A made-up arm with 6 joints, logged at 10 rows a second.
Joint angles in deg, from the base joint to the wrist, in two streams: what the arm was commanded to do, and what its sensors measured. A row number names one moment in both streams.
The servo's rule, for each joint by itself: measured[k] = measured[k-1] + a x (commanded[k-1-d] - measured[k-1]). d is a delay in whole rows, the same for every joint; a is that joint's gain. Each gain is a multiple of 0.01, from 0.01 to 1. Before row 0 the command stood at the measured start. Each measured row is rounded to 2 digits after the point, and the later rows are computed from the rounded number. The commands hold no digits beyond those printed.
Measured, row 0:
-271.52 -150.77 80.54 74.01 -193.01 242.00
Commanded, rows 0 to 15:
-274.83 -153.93 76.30 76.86 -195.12 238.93
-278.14 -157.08 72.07 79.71 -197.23 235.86
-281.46 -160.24 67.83 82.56 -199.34 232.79
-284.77 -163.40 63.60 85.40 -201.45 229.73
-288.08 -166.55 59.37 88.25 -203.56 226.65
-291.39 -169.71 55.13 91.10 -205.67 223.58
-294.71 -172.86 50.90 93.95 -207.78 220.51
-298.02 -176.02 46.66 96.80 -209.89 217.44
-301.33 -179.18 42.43 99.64 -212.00 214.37
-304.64 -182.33 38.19 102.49 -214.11 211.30
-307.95 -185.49 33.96 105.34 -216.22 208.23
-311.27 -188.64 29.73 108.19 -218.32 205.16
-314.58 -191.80 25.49 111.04 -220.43 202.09
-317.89 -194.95 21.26 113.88 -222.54 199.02
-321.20 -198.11 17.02 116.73 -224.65 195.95
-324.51 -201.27 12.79 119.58 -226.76 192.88
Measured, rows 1 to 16:
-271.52 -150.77 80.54 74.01 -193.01 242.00
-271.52 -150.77 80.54 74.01 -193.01 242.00
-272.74 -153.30 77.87 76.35 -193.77 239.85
-274.74 -156.32 74.22 79.11 -195.02 237.06
-277.23 -159.46 70.19 81.94 -196.58 234.07
-280.02 -162.61 66.04 84.78 -198.33 231.03
-283.00 -165.76 61.84 87.63 -200.21 227.96
-286.10 -168.92 57.61 90.48 -202.18 224.89
-289.29 -172.07 53.38 93.33 -204.20 221.82
-292.52 -175.23 49.15 96.18 -206.25 218.75
-295.78 -178.39 44.92 99.02 -208.32 215.68
-299.06 -181.54 40.68 101.87 -210.40 212.61
-302.35 -184.70 36.45 104.72 -212.50 209.54
-305.65 -187.85 32.22 107.57 -214.60 206.47
-308.95 -191.01 27.98 110.42 -216.70 203.40
-312.26 -194.16 23.75 113.26 -218.80 200.33
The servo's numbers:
d 2
a 0.37 0.80 0.63 0.82 0.36 0.70

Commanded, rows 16 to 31:
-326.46 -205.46 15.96 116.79 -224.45 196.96
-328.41 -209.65 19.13 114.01 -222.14 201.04
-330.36 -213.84 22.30 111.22 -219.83 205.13
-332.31 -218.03 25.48 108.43 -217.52 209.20
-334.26 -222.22 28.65 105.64 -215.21 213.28
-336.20 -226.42 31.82 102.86 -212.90 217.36
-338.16 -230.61 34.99 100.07 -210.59 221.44
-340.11 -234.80 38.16 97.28 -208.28 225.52
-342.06 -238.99 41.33 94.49 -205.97 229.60
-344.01 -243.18 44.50 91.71 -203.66 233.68
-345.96 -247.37 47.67 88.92 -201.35 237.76
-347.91 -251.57 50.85 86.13 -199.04 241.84
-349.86 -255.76 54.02 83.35 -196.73 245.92
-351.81 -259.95 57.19 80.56 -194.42 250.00
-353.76 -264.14 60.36 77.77 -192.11 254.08
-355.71 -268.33 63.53 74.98 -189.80 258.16
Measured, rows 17 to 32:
-315.57 -197.32 19.51 116.11 -220.91 197.26
-318.88 -200.48 15.28 118.96 -223.02 194.19
-321.68 -204.46 15.71 117.18 -223.53 196.13
-324.17 -208.61 17.86 114.58 -223.03 199.57
-326.46 -212.79 20.66 111.82 -221.88 203.46
-328.62 -216.98 23.70 109.04 -220.31 207.48
-330.71 -221.17 26.82 106.25 -218.47 211.54
-332.74 -225.37 29.97 103.47 -216.46 215.61
-334.75 -229.56 33.13 100.68 -214.35 219.69
-336.73 -233.75 36.30 97.89 -212.16 223.77
-338.70 -237.94 39.47 95.10 -209.93 227.85
-340.66 -242.13 42.64 92.32 -207.67 231.93
-342.62 -246.32 45.81 89.53 -205.39 236.01
-344.58 -250.52 48.99 86.74 -203.10 240.09
-346.53 -254.71 52.16 83.96 -200.81 244.17
-348.48 -258.90 55.33 81.17 -198.51 248.25

